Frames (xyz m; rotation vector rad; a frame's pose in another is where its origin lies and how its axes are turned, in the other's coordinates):
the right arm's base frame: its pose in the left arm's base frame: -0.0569 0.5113 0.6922 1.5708 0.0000 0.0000
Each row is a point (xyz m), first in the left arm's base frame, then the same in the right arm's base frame.
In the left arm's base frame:
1: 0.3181 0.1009 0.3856
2: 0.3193 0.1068 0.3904
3: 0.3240 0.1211 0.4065
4: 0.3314 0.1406 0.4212
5: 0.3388 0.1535 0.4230
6: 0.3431 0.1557 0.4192
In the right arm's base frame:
1: 0.3750 -0.3066 0.4104
2: 0.3762 -0.3018 0.4045
3: 0.3809 -0.2857 0.3902
4: 0.3883 -0.2710 0.3707
5: 0.3957 -0.2692 0.3578
6: 0.4000 -0.2730 0.3556

